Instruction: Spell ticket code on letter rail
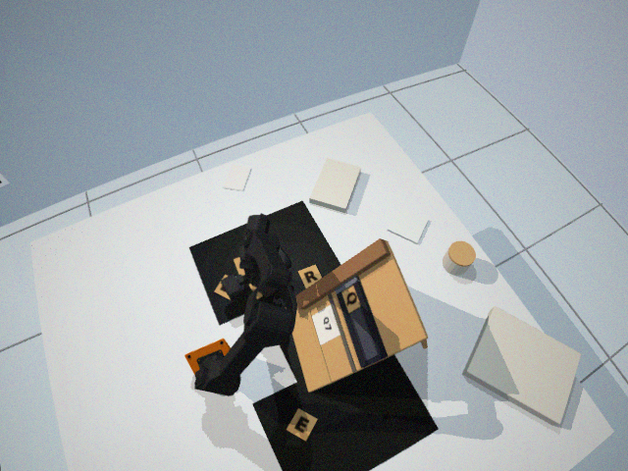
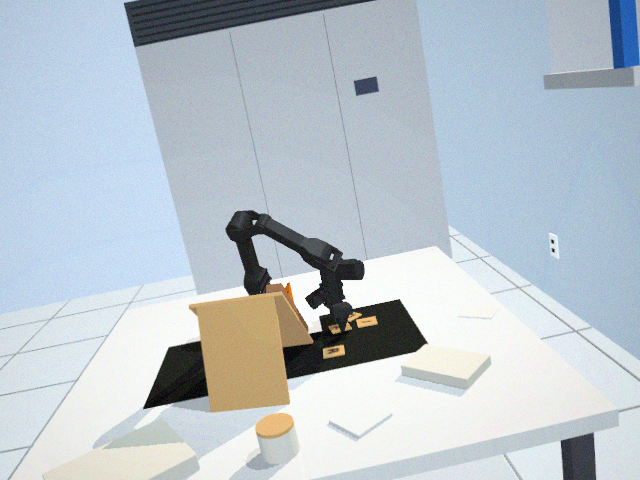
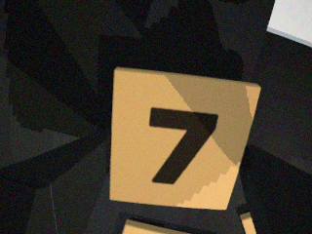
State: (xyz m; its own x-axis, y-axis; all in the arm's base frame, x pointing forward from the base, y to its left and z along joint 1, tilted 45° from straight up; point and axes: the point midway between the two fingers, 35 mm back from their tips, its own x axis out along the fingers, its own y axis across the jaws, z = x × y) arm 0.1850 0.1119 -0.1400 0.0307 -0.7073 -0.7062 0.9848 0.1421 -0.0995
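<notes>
The white ticket is 110 mm ahead of my gripper tip, 200 mm to the right of it and 80 mm above it. Round my gripper tip: pale box: 550 mm ahead, 510 mm to the right, 10 mm above; lidded jar: 560 mm ahead, 170 mm to the right, 30 mm above; black mat: 20 mm ahead, 170 mm to the right, 10 mm below.
</notes>
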